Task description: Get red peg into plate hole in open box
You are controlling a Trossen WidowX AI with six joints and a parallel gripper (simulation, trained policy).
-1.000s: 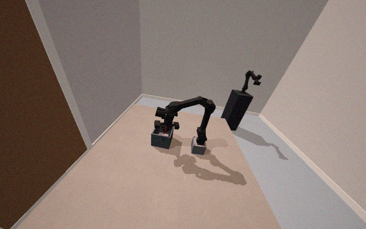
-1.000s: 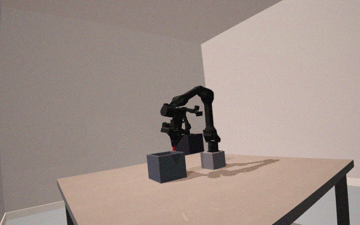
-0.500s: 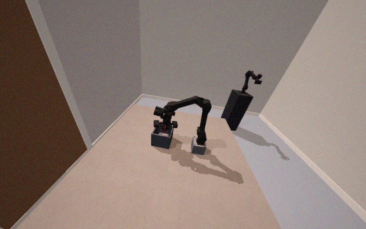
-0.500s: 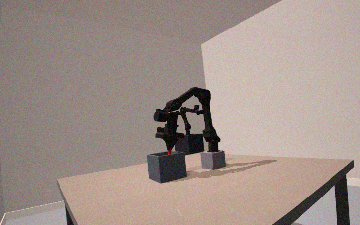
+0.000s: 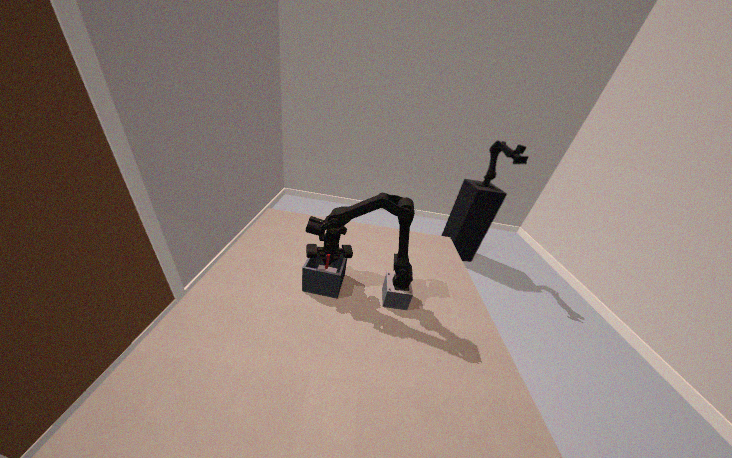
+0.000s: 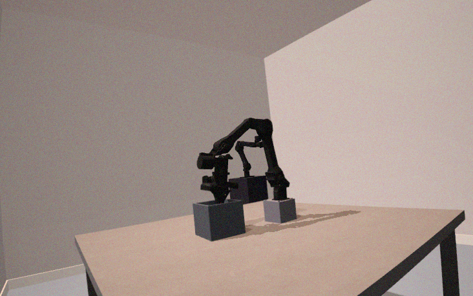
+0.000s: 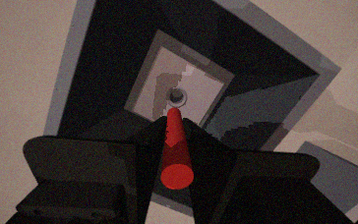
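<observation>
Right now the red peg is 2 cm above my gripper tip.
</observation>
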